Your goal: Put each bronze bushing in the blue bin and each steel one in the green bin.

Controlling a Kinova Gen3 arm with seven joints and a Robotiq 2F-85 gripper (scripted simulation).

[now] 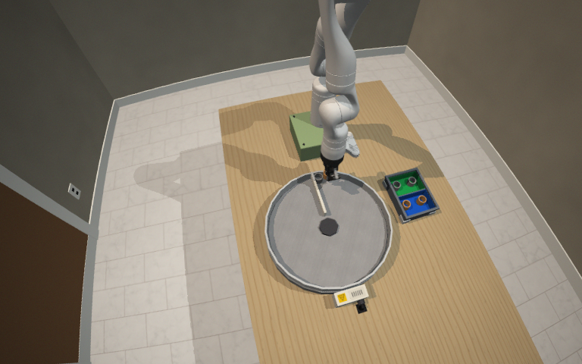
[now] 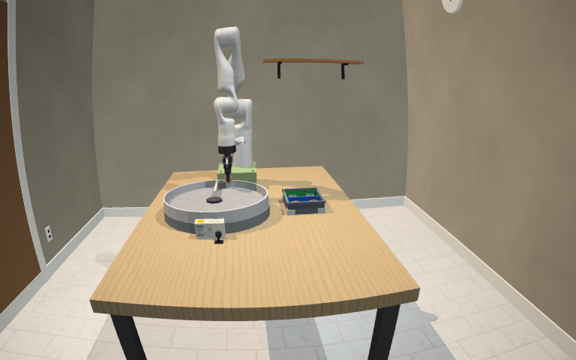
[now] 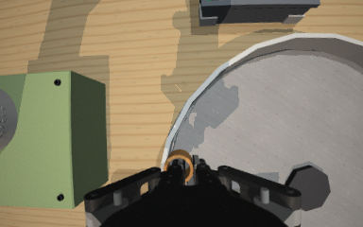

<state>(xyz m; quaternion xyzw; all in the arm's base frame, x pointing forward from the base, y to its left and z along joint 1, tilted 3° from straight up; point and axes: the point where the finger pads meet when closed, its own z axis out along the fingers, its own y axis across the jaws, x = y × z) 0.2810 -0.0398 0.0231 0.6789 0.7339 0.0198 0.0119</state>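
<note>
The blue bin is 100 mm ahead of my hand, 310 mm to the left of it and 80 mm below it. Round my hand: turntable: 170 mm ahead, 40 mm to the right, 50 mm below.
</note>
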